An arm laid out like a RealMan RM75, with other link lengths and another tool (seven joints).
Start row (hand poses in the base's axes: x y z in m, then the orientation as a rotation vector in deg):
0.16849 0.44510 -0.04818 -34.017 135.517 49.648
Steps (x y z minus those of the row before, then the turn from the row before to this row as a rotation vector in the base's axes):
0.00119 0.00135 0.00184 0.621 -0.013 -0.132
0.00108 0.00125 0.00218 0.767 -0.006 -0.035
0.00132 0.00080 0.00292 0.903 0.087 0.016
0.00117 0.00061 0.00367 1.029 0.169 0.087
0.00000 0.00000 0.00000 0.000 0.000 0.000
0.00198 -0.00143 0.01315 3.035 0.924 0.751
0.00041 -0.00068 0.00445 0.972 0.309 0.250
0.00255 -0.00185 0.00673 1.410 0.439 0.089
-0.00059 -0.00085 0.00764 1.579 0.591 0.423
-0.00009 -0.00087 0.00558 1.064 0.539 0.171
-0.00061 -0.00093 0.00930 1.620 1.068 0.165
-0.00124 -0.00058 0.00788 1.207 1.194 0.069
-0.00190 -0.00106 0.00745 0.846 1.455 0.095
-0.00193 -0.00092 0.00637 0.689 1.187 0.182
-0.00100 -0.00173 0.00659 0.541 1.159 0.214
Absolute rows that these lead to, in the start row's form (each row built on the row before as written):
0.16968 0.44645 -0.04634 -33.609 135.166 50.287
0.17076 0.44770 -0.04416 -33.259 134.725 51.134
0.17208 0.44850 -0.04124 -32.886 134.279 52.199
0.17325 0.44911 -0.03757 -32.520 133.818 53.474
0.17325 0.44911 -0.03757 -32.520 133.818 53.474
0.17523 0.44768 -0.02442 -31.882 132.735 57.649
0.17564 0.44700 -0.01997 -31.679 132.379 58.992
0.17819 0.44515 -0.01324 -31.053 131.851 60.803
0.17760 0.44430 -0.00560 -30.694 131.308 63.028
0.17751 0.44343 -0.00002 -30.249 131.050 64.541
0.17690 0.44250 0.00928 -29.337 130.844 66.923
0.17566 0.44192 0.01716 -28.394 131.004 68.874
0.17376 0.44086 0.02461 -27.472 131.619 70.581
0.17183 0.43994 0.03098 -26.836 132.112 72.026
0.17083 0.43821 0.03757 -26.296 132.681 73.314

